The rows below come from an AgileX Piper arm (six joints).
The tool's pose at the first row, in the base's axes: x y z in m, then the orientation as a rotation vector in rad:
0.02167, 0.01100, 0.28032, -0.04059, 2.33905, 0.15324
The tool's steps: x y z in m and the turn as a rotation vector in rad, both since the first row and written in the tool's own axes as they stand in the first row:
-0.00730, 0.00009, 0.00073, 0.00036, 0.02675, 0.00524
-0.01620, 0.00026, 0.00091, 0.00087, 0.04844, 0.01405
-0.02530, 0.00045, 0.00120, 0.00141, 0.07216, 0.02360
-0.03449, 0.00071, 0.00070, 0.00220, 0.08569, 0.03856
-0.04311, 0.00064, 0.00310, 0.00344, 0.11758, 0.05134
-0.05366, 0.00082, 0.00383, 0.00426, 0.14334, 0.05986
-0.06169, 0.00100, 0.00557, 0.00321, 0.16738, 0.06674
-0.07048, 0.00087, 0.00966, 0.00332, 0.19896, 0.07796
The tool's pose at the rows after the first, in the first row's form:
0.02728, 0.01105, 0.28505, -0.03654, 2.36604, 0.15576
0.03361, 0.01109, 0.29131, -0.02773, 2.38816, 0.15984
0.04015, 0.01115, 0.29764, -0.01809, 2.41231, 0.16430
0.04620, 0.01119, 0.30459, -0.00096, 2.42648, 0.17109
0.05393, 0.01127, 0.30909, 0.01252, 2.45885, 0.17653
0.06180, 0.01135, 0.31616, 0.02129, 2.48489, 0.18027
0.06863, 0.01160, 0.32072, 0.02734, 2.50903, 0.18543
0.07769, 0.01183, 0.32417, 0.03883, 2.54085, 0.19156

